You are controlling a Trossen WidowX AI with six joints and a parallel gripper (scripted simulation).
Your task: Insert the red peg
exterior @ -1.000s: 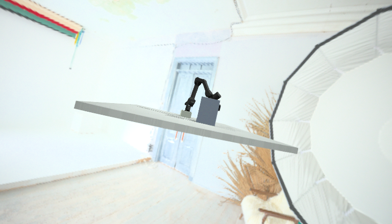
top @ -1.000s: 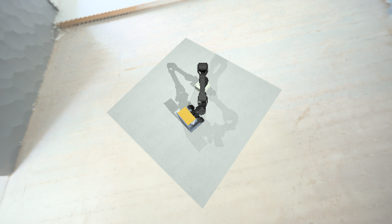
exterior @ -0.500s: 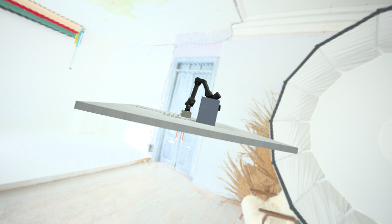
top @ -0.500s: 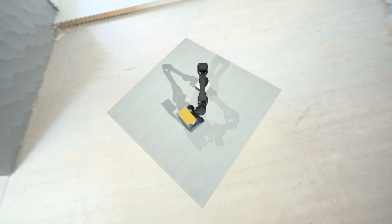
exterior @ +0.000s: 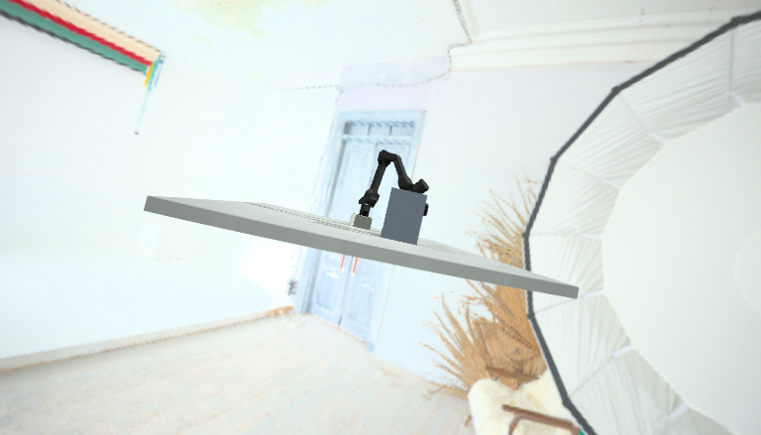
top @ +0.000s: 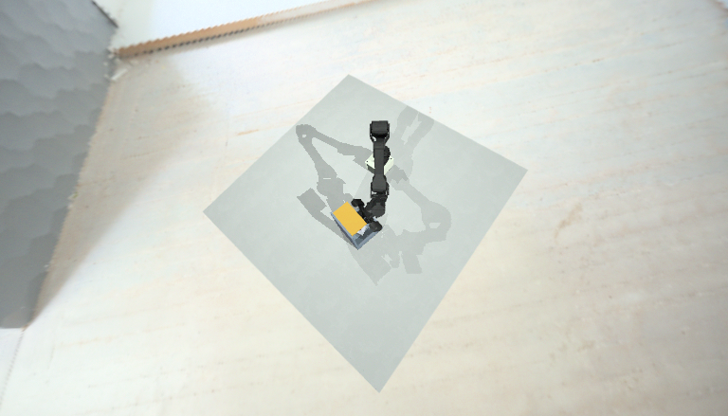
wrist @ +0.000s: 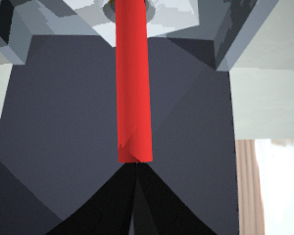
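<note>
My gripper tip is now 5 cm short of the dark box wall and 3 cm to the left of it. The rest, counted from my gripper tip: orange roof (2 cm to the right, 10 cm above); then red peg (1 cm behind, 4 cm below).
</note>
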